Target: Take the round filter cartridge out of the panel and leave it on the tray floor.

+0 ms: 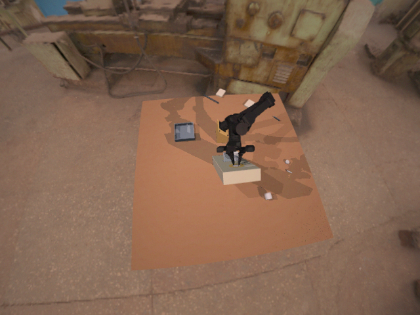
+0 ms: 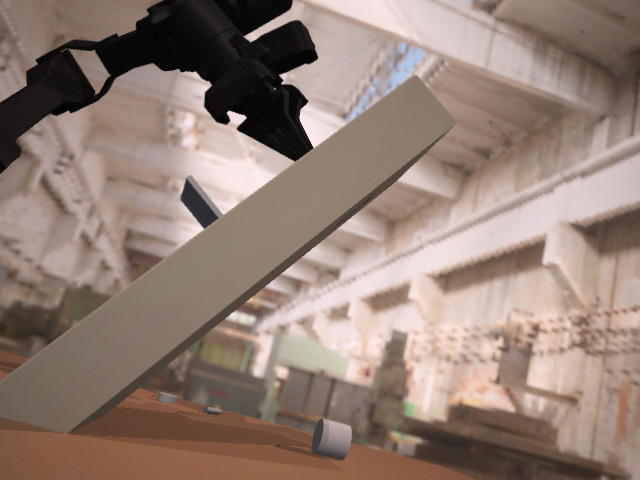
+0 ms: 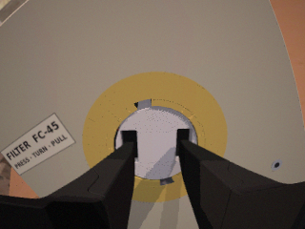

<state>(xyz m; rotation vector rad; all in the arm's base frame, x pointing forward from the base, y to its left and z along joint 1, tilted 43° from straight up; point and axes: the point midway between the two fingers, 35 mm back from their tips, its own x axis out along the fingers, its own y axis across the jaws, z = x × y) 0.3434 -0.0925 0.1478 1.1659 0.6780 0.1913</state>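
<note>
My gripper tip is now 1 cm short of the round filter cartridge and 1 cm above it.
</note>
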